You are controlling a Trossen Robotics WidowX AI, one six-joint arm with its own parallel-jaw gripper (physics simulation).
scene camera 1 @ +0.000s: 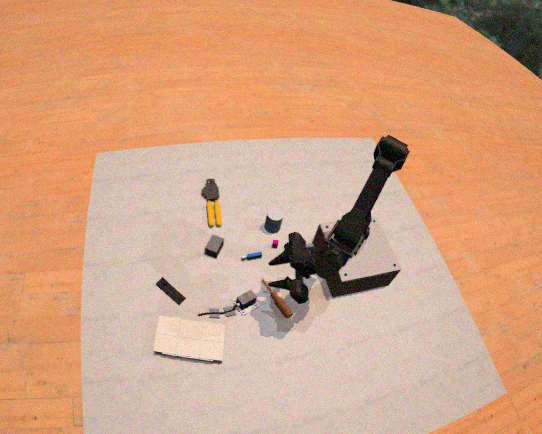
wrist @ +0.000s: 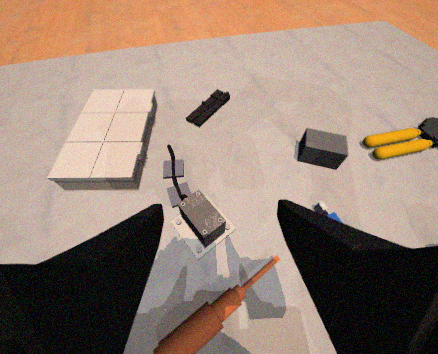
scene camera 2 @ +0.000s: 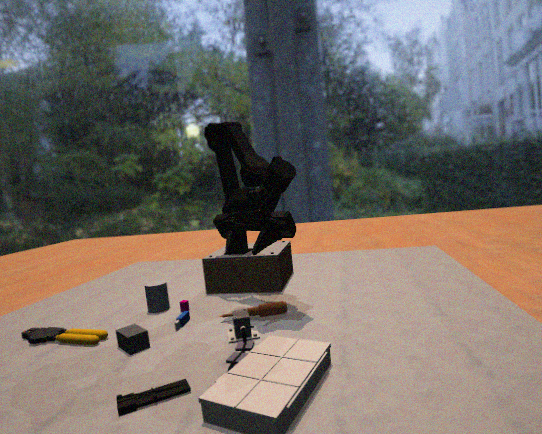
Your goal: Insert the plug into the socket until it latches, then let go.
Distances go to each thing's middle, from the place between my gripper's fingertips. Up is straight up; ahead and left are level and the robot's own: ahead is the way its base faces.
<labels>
Right now the dark grey cube (scene camera 2: pixel 132 339) is 18 cm to the right of my hand, 15 cm ahead of it and 14 cm below it. The rest, counted from my hand: socket (wrist: pixel 201 224): 13 cm below, 5 cm ahead, 1 cm to the left; then orange-handled screwdriver (wrist: pixel 206 322): 14 cm below, 4 cm behind; then white tiled block (scene camera 2: pixel 274 381): 21 cm ahead, 14 cm to the left, 14 cm below.
</labels>
